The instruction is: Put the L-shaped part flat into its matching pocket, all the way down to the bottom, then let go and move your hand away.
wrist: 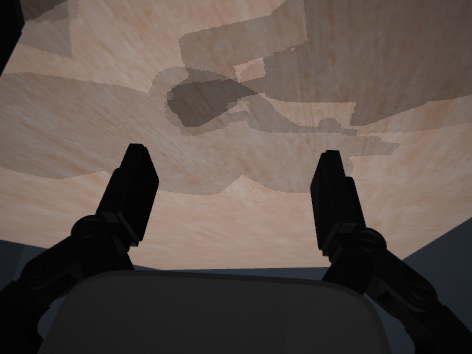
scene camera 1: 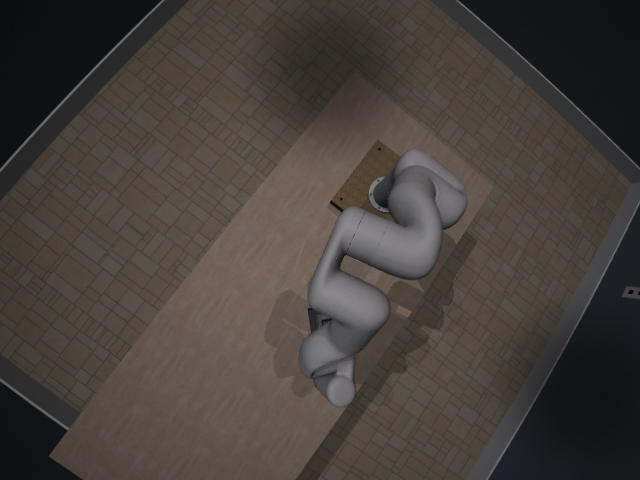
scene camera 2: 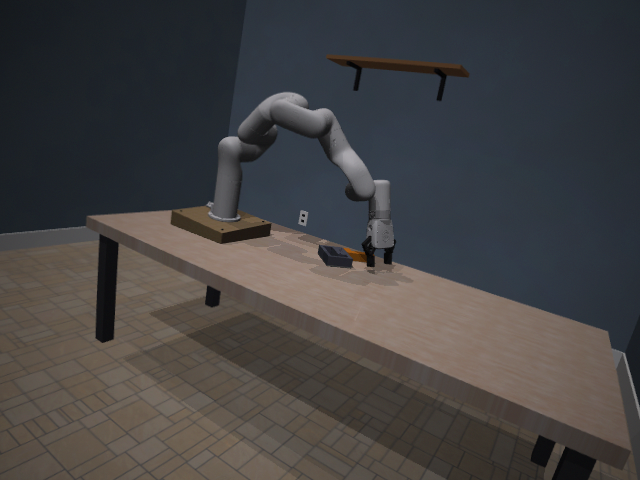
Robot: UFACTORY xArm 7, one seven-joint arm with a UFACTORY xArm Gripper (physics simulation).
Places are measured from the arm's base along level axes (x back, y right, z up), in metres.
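Pixels of known places: gripper, fingertip midpoint: (wrist: 233, 165) (scene camera 2: 379, 265); arm's base at its link origin: (scene camera 1: 385, 195) (scene camera 2: 224, 217).
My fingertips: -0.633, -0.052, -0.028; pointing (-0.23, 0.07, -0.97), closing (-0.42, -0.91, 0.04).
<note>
Ahead of a thing's pixels: the offset from my fingertips to its top centre, as dx, dy, dz. "pt": to the spot under its first point. Level surfaces: height alone.
The L-shaped part, orange {+0.111, -0.097, +0.002} (scene camera 2: 355, 254), lies on the table behind and right of the block in scene camera 2, partly hidden by the block and a finger. The dark blue-grey block {+0.164, +0.015, +0.009} (scene camera 1: 312, 319) (scene camera 2: 337, 260) with recesses in its top sits on the table; the arm covers most of it in scene camera 1. My gripper (scene camera 2: 379, 261) (wrist: 233, 165) is open and empty, pointing down low over the table, right of the block and part in scene camera 2. The orange part does not show in the wrist view. The pocket's shape cannot be made out.
The arm's base stands on a brown board (scene camera 1: 361, 178) (scene camera 2: 199, 225) at one end of the table {dz -0.028} (scene camera 1: 222, 289) (scene camera 2: 465, 330). A wall shelf (scene camera 2: 398, 64) hangs above and behind. A black edge {pt +0.091, +0.036, -0.013} (wrist: 6, 32) shows at the wrist view's upper left.
</note>
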